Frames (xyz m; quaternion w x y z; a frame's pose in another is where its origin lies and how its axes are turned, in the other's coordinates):
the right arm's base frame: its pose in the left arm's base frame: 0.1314 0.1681 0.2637 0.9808 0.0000 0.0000 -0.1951
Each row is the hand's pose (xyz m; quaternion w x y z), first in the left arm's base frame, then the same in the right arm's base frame.
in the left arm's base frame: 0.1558 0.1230 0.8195 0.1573 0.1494 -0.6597 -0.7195
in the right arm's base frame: 0.0398 -0.0323 0.5558 0.2947 0.2752 -0.6179 -0.6750
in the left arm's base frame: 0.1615 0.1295 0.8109 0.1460 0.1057 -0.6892 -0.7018
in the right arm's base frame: 0.0426 -0.0241 0.5472 0.2801 0.2381 -0.6553 -0.6598
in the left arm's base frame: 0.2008 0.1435 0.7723 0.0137 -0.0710 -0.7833 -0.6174
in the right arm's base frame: 0.0735 0.0038 0.5086 0.1339 0.0832 -0.7821 -0.6029
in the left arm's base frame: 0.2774 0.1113 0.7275 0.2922 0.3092 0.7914 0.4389
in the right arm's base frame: 0.1566 0.0034 0.4638 0.2010 0.1489 0.8365 0.4875
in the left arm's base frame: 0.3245 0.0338 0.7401 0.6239 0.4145 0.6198 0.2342
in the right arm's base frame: 0.2298 -0.0502 0.4764 0.5662 0.2856 0.6887 0.3514
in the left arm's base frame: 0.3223 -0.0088 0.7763 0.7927 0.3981 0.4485 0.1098
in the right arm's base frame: 0.2441 -0.0904 0.5126 0.7560 0.3029 0.5175 0.2623
